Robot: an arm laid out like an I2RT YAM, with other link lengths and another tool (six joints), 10 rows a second.
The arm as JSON. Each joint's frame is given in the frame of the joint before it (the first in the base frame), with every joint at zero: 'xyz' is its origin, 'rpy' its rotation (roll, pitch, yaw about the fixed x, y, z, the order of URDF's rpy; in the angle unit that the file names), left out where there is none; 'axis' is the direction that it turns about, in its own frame. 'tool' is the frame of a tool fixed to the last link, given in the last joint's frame.
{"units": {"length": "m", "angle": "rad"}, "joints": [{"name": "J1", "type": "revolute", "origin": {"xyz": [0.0, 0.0, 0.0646]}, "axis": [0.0, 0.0, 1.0]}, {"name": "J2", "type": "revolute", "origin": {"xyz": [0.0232, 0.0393, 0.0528], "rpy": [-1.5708, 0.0, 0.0]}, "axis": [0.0, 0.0, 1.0]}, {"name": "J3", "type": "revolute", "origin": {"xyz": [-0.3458, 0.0, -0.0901], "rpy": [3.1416, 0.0, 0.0]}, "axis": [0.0, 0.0, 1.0]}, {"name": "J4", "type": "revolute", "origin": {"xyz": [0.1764, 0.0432, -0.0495]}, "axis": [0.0, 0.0, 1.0]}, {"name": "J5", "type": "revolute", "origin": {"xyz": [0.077, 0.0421, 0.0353], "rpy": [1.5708, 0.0, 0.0]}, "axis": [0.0, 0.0, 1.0]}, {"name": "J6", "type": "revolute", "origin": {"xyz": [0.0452, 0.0, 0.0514], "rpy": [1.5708, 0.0, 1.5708]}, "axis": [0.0, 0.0, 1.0]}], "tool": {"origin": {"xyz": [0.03, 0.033, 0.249], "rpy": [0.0, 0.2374, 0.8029]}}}
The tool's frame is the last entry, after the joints.
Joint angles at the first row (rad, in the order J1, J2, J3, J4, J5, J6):
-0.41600 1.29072 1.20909 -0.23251 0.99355 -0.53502
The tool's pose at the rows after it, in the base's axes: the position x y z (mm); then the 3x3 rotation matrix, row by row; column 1 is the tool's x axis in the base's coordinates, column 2 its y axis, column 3 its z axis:
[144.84 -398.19 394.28], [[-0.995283 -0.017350 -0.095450], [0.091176 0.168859 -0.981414], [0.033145 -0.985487 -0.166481]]
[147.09 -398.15 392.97], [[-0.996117 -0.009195 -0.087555], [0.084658 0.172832 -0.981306], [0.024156 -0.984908 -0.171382]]
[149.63 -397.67 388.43], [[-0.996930 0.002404 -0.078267], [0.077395 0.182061 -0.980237], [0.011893 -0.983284 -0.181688]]
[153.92 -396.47 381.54], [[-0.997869 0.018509 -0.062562], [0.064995 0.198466 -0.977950], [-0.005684 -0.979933 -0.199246]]
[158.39 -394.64 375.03], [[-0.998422 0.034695 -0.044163], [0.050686 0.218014 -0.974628], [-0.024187 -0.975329 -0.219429]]
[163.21 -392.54 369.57], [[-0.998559 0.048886 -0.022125], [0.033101 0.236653 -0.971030], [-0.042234 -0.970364 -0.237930]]
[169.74 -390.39 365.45], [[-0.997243 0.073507 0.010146], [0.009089 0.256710 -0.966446], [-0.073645 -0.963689 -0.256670]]
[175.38 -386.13 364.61], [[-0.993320 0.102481 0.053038], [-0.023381 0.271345 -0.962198], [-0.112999 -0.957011 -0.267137]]
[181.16 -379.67 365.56], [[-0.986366 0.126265 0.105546], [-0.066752 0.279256 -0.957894], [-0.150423 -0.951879 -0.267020]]
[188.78 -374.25 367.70], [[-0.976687 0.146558 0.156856], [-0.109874 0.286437 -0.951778], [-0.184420 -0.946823 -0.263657]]
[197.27 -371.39 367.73], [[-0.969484 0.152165 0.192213], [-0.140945 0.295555 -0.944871], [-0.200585 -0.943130 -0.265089]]
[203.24 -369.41 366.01], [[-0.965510 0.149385 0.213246], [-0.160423 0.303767 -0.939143], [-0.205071 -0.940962 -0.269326]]
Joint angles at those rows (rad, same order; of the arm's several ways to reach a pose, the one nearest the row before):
-0.41598 1.29072 1.20907 -0.23174 0.98823 -0.53157
-0.41711 1.29072 1.20872 -0.23177 0.97870 -0.52280
-0.41788 1.29034 1.20147 -0.23254 0.96688 -0.50372
-0.41789 1.28997 1.19499 -0.24092 0.94779 -0.47321
-0.41792 1.28845 1.19498 -0.25882 0.92526 -0.44042
-0.41906 1.28462 1.19496 -0.27370 0.89856 -0.41409
-0.42551 1.27737 1.19499 -0.28060 0.85815 -0.38699
-0.43126 1.25525 1.18580 -0.27597 0.81158 -0.36908
-0.43353 1.22128 1.16103 -0.25466 0.76164 -0.36563
-0.43928 1.19576 1.14235 -0.23098 0.70934 -0.36527
-0.44463 1.19001 1.13585 -0.21763 0.66966 -0.36527
-0.44655 1.18964 1.13202 -0.21303 0.64562 -0.36527

